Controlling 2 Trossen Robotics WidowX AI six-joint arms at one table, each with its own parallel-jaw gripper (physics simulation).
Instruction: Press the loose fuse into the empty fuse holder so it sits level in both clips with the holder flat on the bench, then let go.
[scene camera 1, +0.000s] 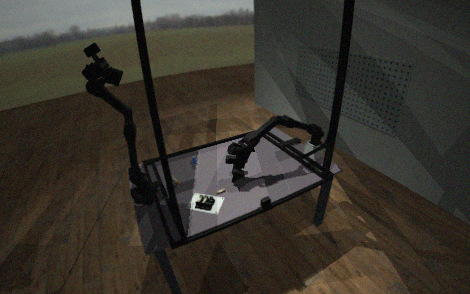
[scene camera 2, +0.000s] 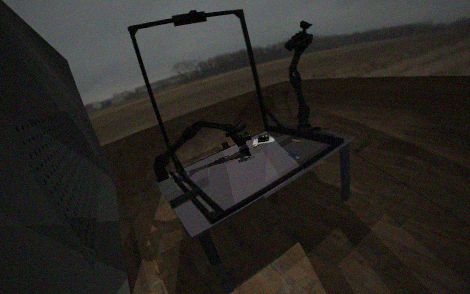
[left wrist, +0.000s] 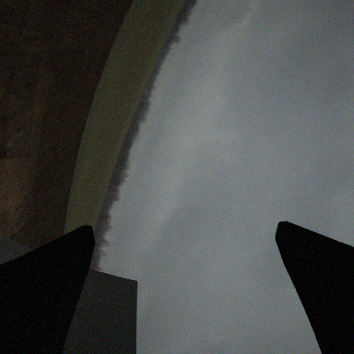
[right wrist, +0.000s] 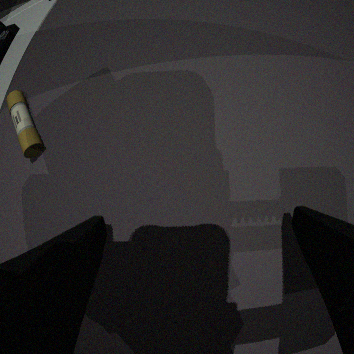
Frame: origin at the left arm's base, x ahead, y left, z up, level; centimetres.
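Seen in the pictures: left gripper, fingertip midpoint: (scene camera 1: 104, 59) (scene camera 2: 311, 30) (left wrist: 187, 235); right gripper, fingertip midpoint: (scene camera 1: 232, 177) (scene camera 2: 249, 152) (right wrist: 201, 222); left arm's base, origin of the base link: (scene camera 1: 144, 191) (scene camera 2: 304, 125); right arm's base, origin of the base link: (scene camera 1: 315, 142) (scene camera 2: 163, 178).
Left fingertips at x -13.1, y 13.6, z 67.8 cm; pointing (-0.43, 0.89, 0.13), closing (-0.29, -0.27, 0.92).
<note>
Offsets run from my left fingertips to a thing's middle. "*": to the spot under its first point.
The loose fuse @[dx +53.3, dy -3.7, dz -72.4 cm] (scene camera 1: 221, 191) (right wrist: 22, 120), with gold caps and a white label, lies on the bench beside the white board (scene camera 1: 216, 209) (scene camera 2: 256, 144) (right wrist: 25, 31). The black fuse holder @[* dx +47.0, dy -13.9, dz -71.9 cm] (scene camera 1: 205, 202) (scene camera 2: 263, 138) sits on that board; pale pieces show in it, but its clips are too small to tell apart. A dark corner of it shows at the upper left in the right wrist view. My right gripper (scene camera 1: 238, 176) (scene camera 2: 244, 158) (right wrist: 201, 222) is open and empty, low over the bench, to one side of the fuse. My left gripper (scene camera 1: 92, 49) (scene camera 2: 306, 24) (left wrist: 187, 235) is open and empty, raised high above the bench.
A blue piece @[dx +31.0, dy +23.5, dz -72.4 cm] (scene camera 1: 195, 160) (scene camera 2: 293, 155) and a yellow piece @[dx +23.5, dy +3.4, dz -72.1 cm] (scene camera 1: 174, 180) (scene camera 2: 296, 140) lie apart from the board, toward the left arm's side. A black frame with tall posts @[* dx +42.9, dy -38.9, dz -4.5 cm] (scene camera 1: 148, 85) (scene camera 2: 250, 55) stands around the bench. A small black block (scene camera 1: 265, 202) is on the frame's edge.
</note>
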